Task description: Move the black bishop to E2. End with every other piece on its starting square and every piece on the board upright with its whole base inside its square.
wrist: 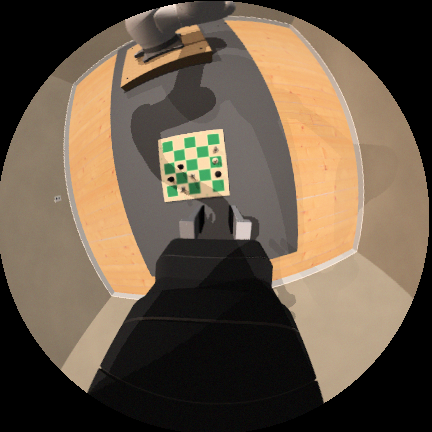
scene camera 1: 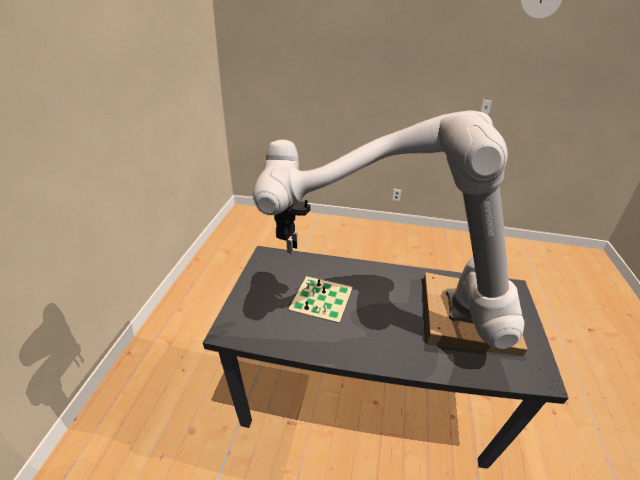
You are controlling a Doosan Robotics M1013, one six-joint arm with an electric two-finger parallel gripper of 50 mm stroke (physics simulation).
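Seen in the pictures: gripper, fingertip midpoint: [wrist: 216, 213] [scene camera 1: 292, 250]; arm's base at its link origin: [wrist: 162, 46] [scene camera 1: 468, 308].
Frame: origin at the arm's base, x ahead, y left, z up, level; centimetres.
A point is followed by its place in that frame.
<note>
A black piece [scene camera 1: 307, 305] {x 66.4, y 10.3, z -1.8 cm} [wrist: 218, 174] {x 67.2, y 10.3, z 0.0 cm}, which I take to be the black bishop though its shape is too small to confirm, stands in the wrist view's right-hand column, second square from the gripper-side edge. It looks upright and inside its square. The chessboard [scene camera 1: 334, 314] {x 54.8, y 11.0, z -3.7 cm} [wrist: 190, 142] {x 54.7, y 3.8, z -3.7 cm} has green and cream squares; its labels are unreadable here. My gripper [scene camera 1: 292, 249] {x 72.4, y 9.0, z 24.6 cm} [wrist: 216, 213] {x 72.4, y 9.0, z 24.6 cm} is open and empty, high above the table, beyond the board's edge away from the robot base.
Two white pieces, one [scene camera 1: 316, 308] {x 62.5, y 10.5, z -2.5 cm} [wrist: 215, 160] {x 62.9, y 10.3, z -0.7 cm} beside the black piece and another [scene camera 1: 325, 310] {x 58.6, y 11.2, z -2.1 cm} [wrist: 215, 149] {x 59.2, y 11.0, z -2.3 cm} beyond it, share its column. Two black pieces [scene camera 1: 318, 283] {x 65.0, y -4.5, z -2.5 cm} [wrist: 171, 179] {x 65.2, y -4.6, z -2.8 cm}, [scene camera 1: 324, 290] {x 61.5, y -0.8, z -2.5 cm} [wrist: 180, 166] {x 62.1, y -0.5, z -1.7 cm} and two white pieces [scene camera 1: 308, 285] {x 68.9, y -1.8, z -2.1 cm} [wrist: 183, 189] {x 69.3, y -1.6, z -3.3 cm}, [scene camera 1: 313, 292] {x 65.6, y 2.5, z -1.6 cm} [wrist: 193, 176] {x 66.0, y 2.5, z -3.4 cm} stand across the board.
</note>
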